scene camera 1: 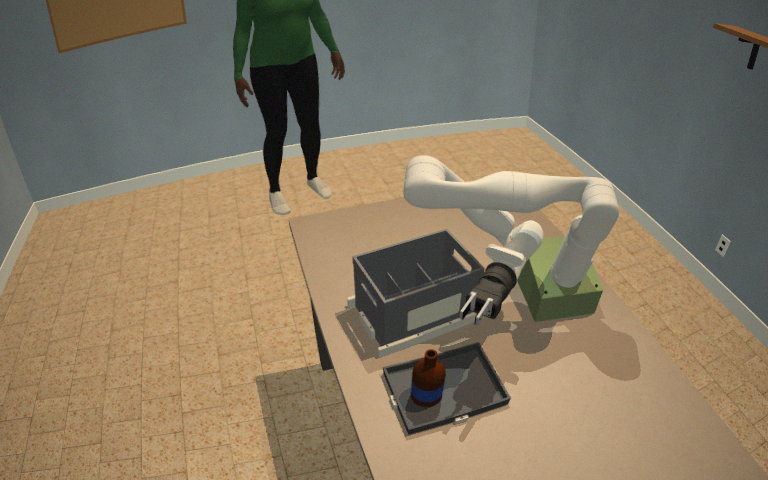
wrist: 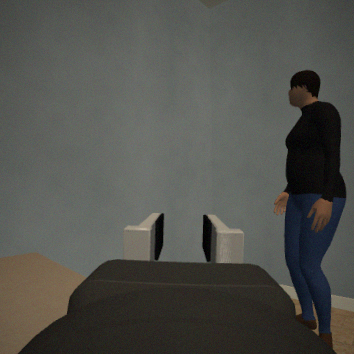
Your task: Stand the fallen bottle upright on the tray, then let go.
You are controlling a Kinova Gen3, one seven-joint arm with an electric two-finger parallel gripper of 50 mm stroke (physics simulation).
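Frame: origin at the arm's base, x up, y back, z right, level; centimetres.
Seen in the pictures: gripper, between the fingertips: (scene camera 1: 468, 318) (wrist: 182, 229); arm's base, origin of its link: (scene camera 1: 565, 273).
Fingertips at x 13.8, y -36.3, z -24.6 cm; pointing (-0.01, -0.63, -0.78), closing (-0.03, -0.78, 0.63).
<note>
Offsets run from my fingertips to a thing's top centre. "*": to the spot under its first point.
A brown bottle {dx -8.5, dy -7.4, dz -1.1 cm} (scene camera 1: 427, 378) with a blue band stands upright in the left part of the dark tray {* dx -22.1, dy +7.8, dz -7.8 cm} (scene camera 1: 496, 403). My gripper (scene camera 1: 476, 307) (wrist: 182, 229) is open, with its two pale fingers parallel and apart and nothing between them. In the scene view it is above the table, beyond the tray and up to the right of the bottle, apart from both. The bottle and the tray do not show in the wrist view.
A dark grey crate {dx -7.0, dy -5.4, dz +27.2 cm} (scene camera 1: 396, 318) with dividers stands behind the tray, close to the left of my gripper. The arm's green base block (scene camera 1: 568, 305) is at the right. One person (scene camera 1: 286, 107) stands beyond the table; another person (wrist: 315, 150) shows in the wrist view.
</note>
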